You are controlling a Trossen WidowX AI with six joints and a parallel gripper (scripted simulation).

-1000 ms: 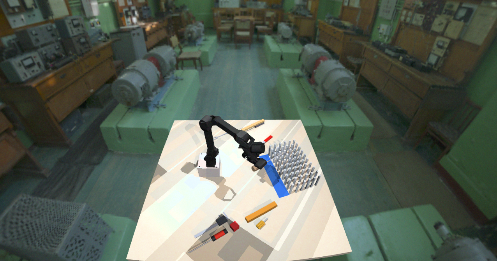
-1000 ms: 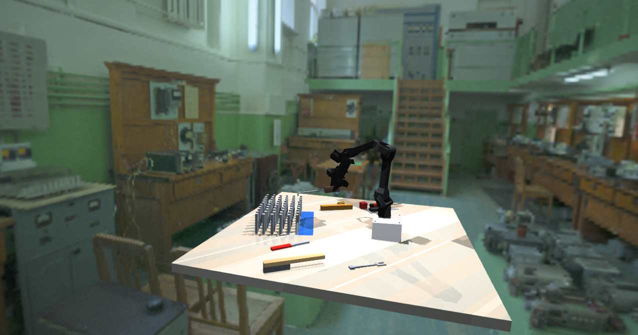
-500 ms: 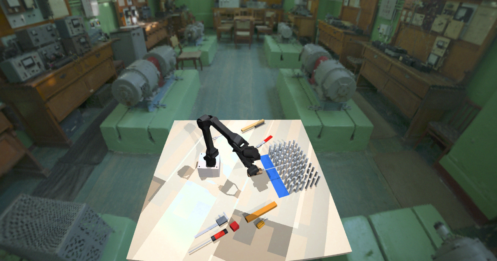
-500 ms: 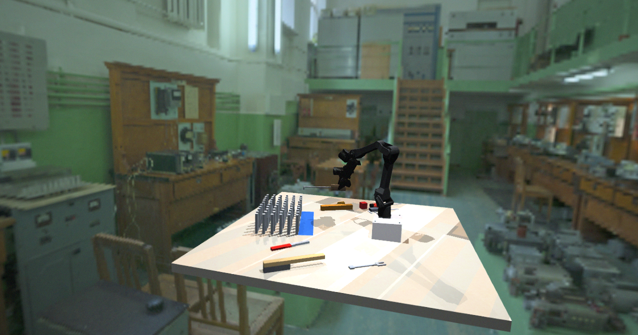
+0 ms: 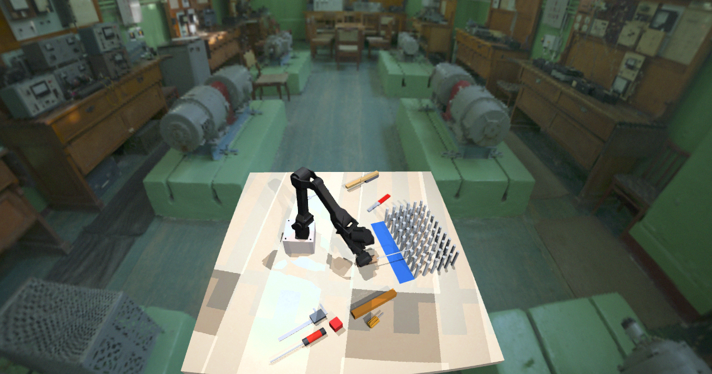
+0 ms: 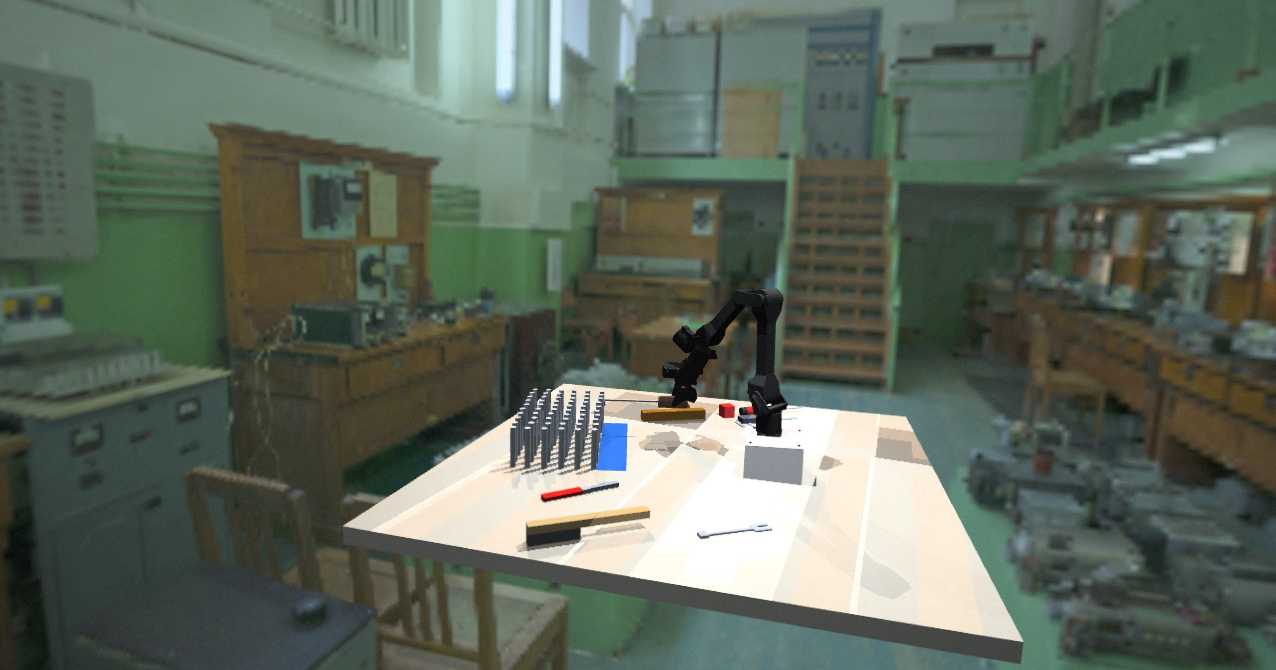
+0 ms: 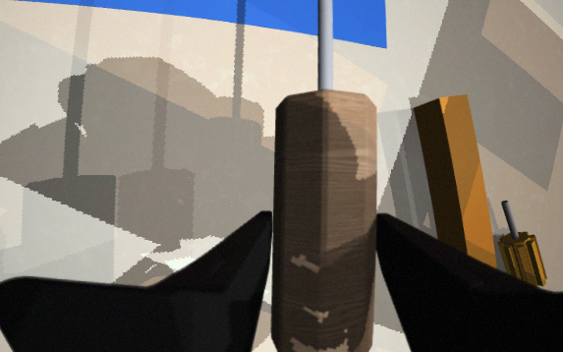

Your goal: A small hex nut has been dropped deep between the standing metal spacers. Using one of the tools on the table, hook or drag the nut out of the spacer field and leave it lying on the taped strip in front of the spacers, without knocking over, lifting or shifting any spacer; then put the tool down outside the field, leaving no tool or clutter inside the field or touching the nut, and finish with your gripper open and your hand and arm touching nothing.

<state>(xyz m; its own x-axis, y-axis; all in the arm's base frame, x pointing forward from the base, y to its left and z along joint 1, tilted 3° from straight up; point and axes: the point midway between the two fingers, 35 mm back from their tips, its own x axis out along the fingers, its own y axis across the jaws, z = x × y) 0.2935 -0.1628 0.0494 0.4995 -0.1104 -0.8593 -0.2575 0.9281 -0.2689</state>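
The blue taped strip is 150 mm to the left of my gripper tip, 140 mm ahead of it and 110 mm below it. From my gripper tip the other things lie so: yellow-handled scraper: 250 mm to the right, 90 mm below, 30 mm ahead; then red block: 270 mm to the right, 140 mm behind, 90 mm below; then orange bar: 170 mm to the right, 90 mm below, 30 mm ahead.
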